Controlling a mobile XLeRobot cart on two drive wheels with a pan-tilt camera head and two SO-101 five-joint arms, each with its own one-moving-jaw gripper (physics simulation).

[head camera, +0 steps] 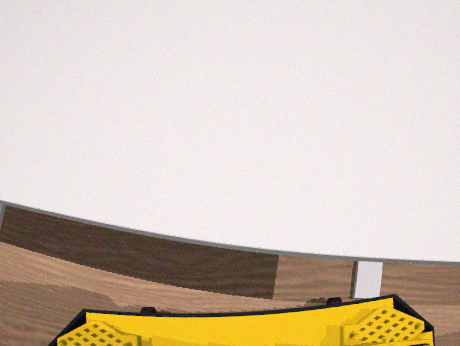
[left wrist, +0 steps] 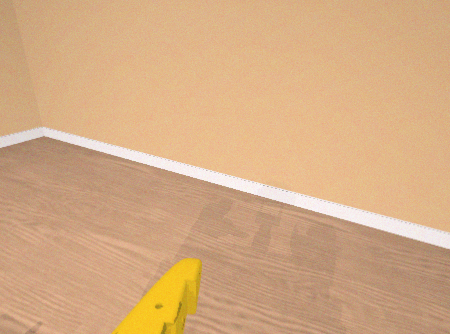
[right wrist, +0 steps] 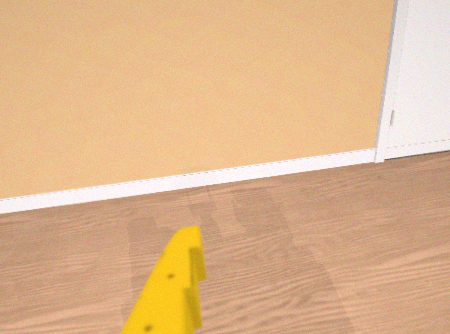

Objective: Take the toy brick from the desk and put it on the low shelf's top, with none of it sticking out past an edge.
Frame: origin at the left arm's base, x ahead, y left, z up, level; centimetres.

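Seen in the pictures: left hand, its tool point: [left wrist: 199, 279]; right hand, its tool point: [right wrist: 202, 245].
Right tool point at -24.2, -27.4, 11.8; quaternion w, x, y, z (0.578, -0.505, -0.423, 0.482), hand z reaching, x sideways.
A point is followed by its place in that frame, as x, y, z.
The white desk [head camera: 225, 125] @[28.8, -14.8, -5.5] fills most of the head view, its near edge curving across just ahead of the cart. The toy brick and the low shelf do not show in these views. My left gripper [left wrist: 200, 267] shows one notched yellow jaw in the left wrist view, so it is fully open, over the floor. My right gripper [right wrist: 205, 237] @[-24.2, -27.4, 11.8] also shows one notched yellow jaw in the right wrist view and is fully open, over the floor. Neither gripper shows in the head view.
The cart's yellow front [head camera: 225, 330] is close to the desk's near edge. A pale desk leg [head camera: 367, 280] stands below that edge at the right. Tan walls [left wrist: 250, 90] @[-181.6, -27.0, -10.1] [right wrist: 190, 90] @[-176.3, 1.0, -20.8] with white skirting lie beyond the wood floor. A white door [right wrist: 425, 75] @[-150.0, 130.0, -26.1] is at the right.
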